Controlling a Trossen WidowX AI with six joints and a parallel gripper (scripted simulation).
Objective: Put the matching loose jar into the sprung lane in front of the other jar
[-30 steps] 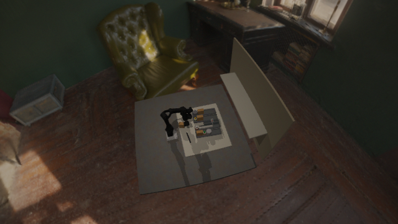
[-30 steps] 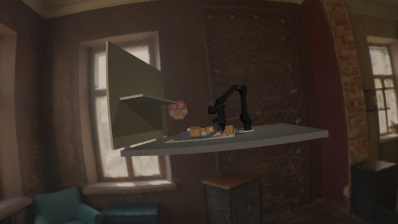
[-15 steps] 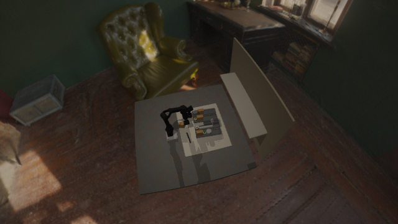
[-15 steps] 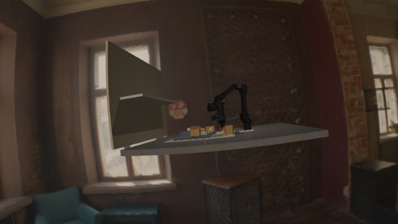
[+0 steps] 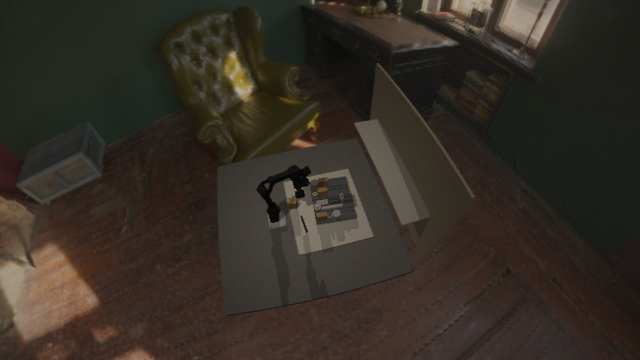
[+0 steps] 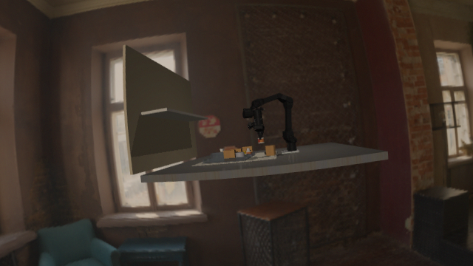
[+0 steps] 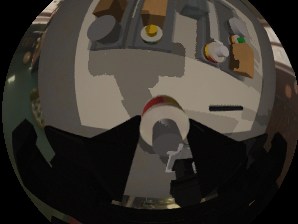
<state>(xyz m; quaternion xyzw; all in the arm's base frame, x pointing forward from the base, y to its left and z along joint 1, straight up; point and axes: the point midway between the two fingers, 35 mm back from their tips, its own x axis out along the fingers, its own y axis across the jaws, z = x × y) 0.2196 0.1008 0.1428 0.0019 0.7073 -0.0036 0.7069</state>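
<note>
Now: the dark rod 2 cm behind my gripper tip, 20 cm to the right of it and 11 cm below it. The rest, counted from my gripper tip: lane rack 26 cm ahead, 10 cm to the right, 10 cm below.
</note>
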